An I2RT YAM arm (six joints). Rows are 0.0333 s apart.
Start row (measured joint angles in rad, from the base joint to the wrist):
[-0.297, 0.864, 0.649, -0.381, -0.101, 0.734]
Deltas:
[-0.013, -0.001, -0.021, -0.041, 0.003, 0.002]
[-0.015, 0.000, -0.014, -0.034, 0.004, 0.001]
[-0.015, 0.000, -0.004, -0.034, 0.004, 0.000]
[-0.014, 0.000, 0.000, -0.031, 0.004, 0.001]
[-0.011, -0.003, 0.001, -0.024, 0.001, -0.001]
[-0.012, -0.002, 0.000, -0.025, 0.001, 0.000]
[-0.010, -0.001, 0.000, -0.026, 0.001, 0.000]
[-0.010, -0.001, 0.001, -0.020, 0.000, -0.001]
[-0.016, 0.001, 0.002, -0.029, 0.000, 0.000]
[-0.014, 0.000, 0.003, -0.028, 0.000, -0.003]
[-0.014, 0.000, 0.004, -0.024, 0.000, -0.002]
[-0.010, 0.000, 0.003, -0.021, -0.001, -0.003]
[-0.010, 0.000, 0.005, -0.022, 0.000, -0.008]
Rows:
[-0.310, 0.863, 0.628, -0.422, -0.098, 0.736]
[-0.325, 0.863, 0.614, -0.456, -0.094, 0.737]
[-0.340, 0.863, 0.610, -0.490, -0.090, 0.737]
[-0.354, 0.863, 0.610, -0.521, -0.086, 0.738]
[-0.365, 0.860, 0.611, -0.545, -0.085, 0.737]
[-0.377, 0.858, 0.611, -0.570, -0.084, 0.737]
[-0.387, 0.857, 0.611, -0.596, -0.083, 0.737]
[-0.397, 0.856, 0.612, -0.616, -0.083, 0.736]
[-0.413, 0.857, 0.614, -0.645, -0.083, 0.736]
[-0.427, 0.857, 0.617, -0.673, -0.083, 0.733]
[-0.441, 0.857, 0.621, -0.697, -0.083, 0.731]
[-0.451, 0.857, 0.624, -0.718, -0.084, 0.728]
[-0.461, 0.857, 0.629, -0.740, -0.084, 0.720]

